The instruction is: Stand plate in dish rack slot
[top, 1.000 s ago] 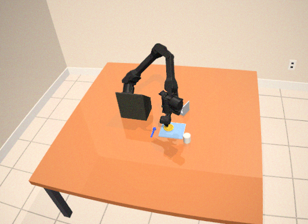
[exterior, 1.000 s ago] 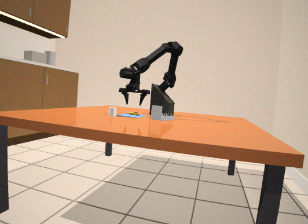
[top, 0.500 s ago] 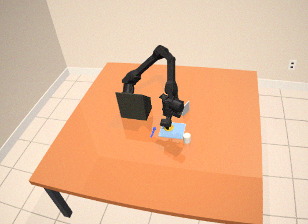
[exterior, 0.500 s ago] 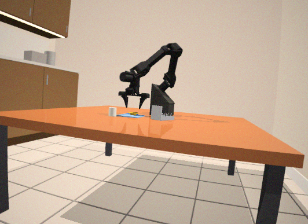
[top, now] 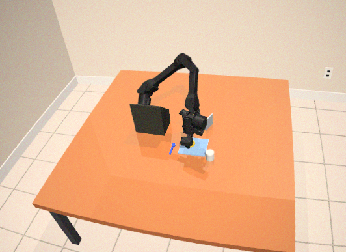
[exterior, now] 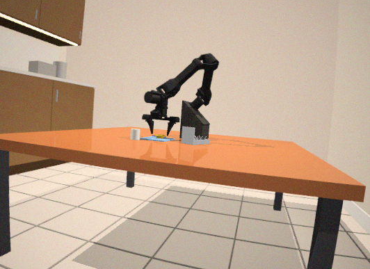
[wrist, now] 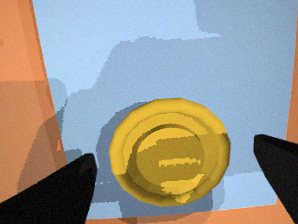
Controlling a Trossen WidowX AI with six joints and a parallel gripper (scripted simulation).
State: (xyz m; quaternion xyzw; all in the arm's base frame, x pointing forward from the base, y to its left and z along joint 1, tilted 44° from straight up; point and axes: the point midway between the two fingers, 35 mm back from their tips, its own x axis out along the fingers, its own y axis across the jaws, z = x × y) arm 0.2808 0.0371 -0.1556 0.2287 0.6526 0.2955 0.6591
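My gripper tip is 1 cm above the yellow plate. Also, from my gripper tip: blue spoon (9 cm behind, 4 cm to the right, 2 cm below); then white cup (13 cm ahead, 7 cm to the right); then light blue mat (2 cm ahead, 2 cm below).
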